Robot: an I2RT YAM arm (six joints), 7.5 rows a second.
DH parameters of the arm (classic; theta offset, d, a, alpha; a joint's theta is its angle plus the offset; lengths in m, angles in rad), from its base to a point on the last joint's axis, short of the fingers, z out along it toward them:
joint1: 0 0.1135 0.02 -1.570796
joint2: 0 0 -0.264 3.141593
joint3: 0.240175 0 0.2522 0
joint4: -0.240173 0 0.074 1.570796
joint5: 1.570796 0 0 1.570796
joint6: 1.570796 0.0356 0 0
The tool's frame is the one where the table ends.
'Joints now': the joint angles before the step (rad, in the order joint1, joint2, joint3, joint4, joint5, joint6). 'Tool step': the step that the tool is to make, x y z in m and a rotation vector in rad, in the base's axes. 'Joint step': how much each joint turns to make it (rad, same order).
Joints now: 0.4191, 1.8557, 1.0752, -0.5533, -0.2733, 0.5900
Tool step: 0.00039, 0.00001, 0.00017, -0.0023, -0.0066, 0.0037
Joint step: -0.0001, -0.0004, 0.0000, 0.0034, 0.0038, -0.0050
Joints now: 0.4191, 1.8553, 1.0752, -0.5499, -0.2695, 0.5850
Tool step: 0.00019, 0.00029, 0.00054, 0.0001, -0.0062, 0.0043
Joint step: 0.0007, -0.0015, 0.0000, 0.0031, 0.0015, -0.0042
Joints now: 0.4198, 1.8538, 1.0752, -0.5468, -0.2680, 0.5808
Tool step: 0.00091, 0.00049, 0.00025, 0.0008, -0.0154, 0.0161
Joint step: 0.0004, 0.0000, 0.0000, 0.0098, 0.0015, -0.0172
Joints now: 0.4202, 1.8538, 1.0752, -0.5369, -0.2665, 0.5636
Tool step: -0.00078, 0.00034, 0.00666, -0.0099, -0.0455, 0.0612
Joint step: 0.0030, -0.0214, 0.0000, -0.0008, 0.0114, -0.0656
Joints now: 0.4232, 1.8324, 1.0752, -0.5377, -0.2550, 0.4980
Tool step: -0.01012, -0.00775, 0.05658, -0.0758, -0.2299, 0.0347
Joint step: 0.0065, -0.1873, 0.0000, -0.0245, 0.1438, -0.0851
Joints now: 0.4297, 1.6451, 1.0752, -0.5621, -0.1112, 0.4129
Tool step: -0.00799, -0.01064, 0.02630, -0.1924, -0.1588, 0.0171
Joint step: 0.0035, -0.0927, 0.0003, -0.0298, 0.2090, -0.1213
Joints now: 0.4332, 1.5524, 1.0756, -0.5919, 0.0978, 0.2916
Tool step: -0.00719, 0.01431, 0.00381, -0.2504, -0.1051, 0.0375
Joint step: 0.0797, -0.0004, 0.0076, -0.0068, 0.2576, -0.0961
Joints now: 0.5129, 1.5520, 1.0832, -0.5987, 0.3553, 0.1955
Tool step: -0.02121, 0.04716, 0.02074, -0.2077, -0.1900, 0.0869
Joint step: 0.1900, 0.0004, 0.0523, 0.0164, 0.2919, -0.0629
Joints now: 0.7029, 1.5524, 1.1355, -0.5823, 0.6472, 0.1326
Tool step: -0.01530, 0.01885, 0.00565, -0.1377, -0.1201, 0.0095
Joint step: 0.0923, 0.0000, 0.0015, 0.0222, 0.1980, -0.0432
